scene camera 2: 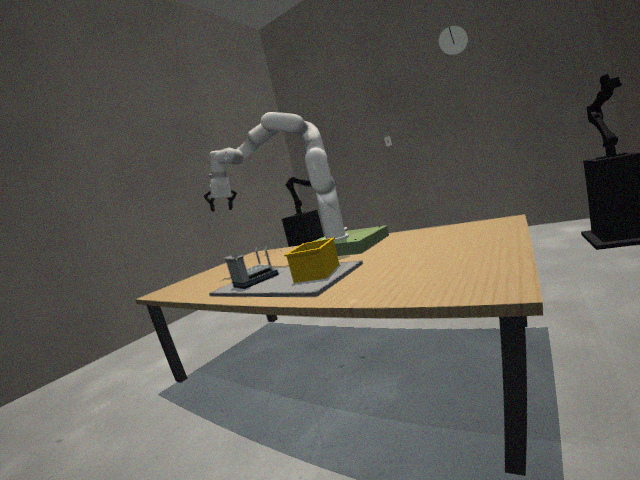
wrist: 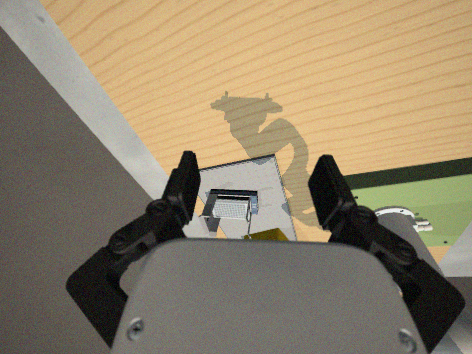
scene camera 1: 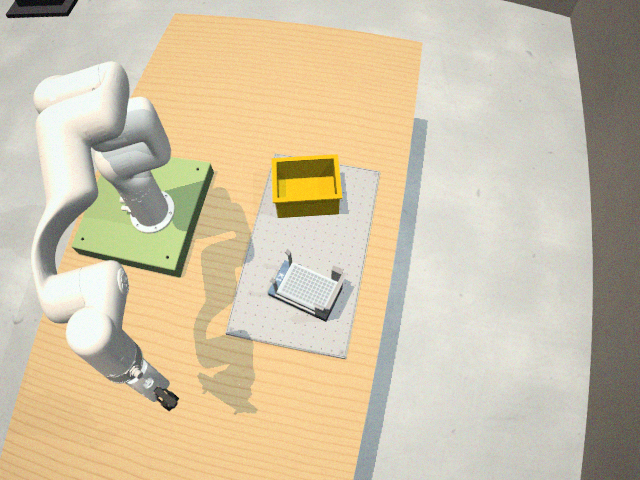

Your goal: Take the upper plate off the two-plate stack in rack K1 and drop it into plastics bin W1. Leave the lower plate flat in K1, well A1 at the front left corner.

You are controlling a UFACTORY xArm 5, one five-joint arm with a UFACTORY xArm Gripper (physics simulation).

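Frame: origin at the arm's base, x ahead, y left, z up, level; metres.
Seen in the pictures: gripper, fingertip midpoint: (scene camera 2: pixel 222 210) (wrist: pixel 255 167) (scene camera 1: pixel 155 390); arm's base, origin of the base link: (scene camera 2: pixel 336 238) (wrist: pixel 386 219) (scene camera 1: pixel 152 212).
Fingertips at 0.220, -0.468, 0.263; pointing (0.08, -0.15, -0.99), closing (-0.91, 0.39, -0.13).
Offsets run from my fingertips to a thing's middle, as dx, dy, dz. Level surfaces: height alone.
My gripper (scene camera 1: pixel 168 400) (scene camera 2: pixel 221 208) (wrist: pixel 255 167) is open and empty, high above the table and well apart from the rack. Rack K1 {+0.219, +0.334, -0.246} (scene camera 1: pixel 326 312) (scene camera 2: pixel 238 270), with a dark base and upright corner posts, holds pale gridded plates. The upper plate {+0.225, +0.332, -0.261} (scene camera 1: pixel 310 285) (wrist: pixel 231 207) shows its grid of wells from above and lies about flat. A pale edge shows beneath it; most of the lower plate is hidden. Bin W1 {+0.175, +0.598, -0.256} (scene camera 1: pixel 308 208) (scene camera 2: pixel 314 262) (wrist: pixel 270 235) is a yellow open box; its floor shows bare in the first scene view.
The rack and bin stand on a grey dotted mat {dz -0.305} (scene camera 1: pixel 310 237) (scene camera 2: pixel 281 289) (wrist: pixel 272 182). The wooden table {dz -0.318} (scene camera 1: pixel 299 87) (scene camera 2: pixel 439 268) (wrist: pixel 300 65) lies beneath. My arm stands on a green base block (scene camera 1: pixel 124 245) (scene camera 2: pixel 364 237) (wrist: pixel 440 200). The bin's walls and the rack's posts rise above the mat.
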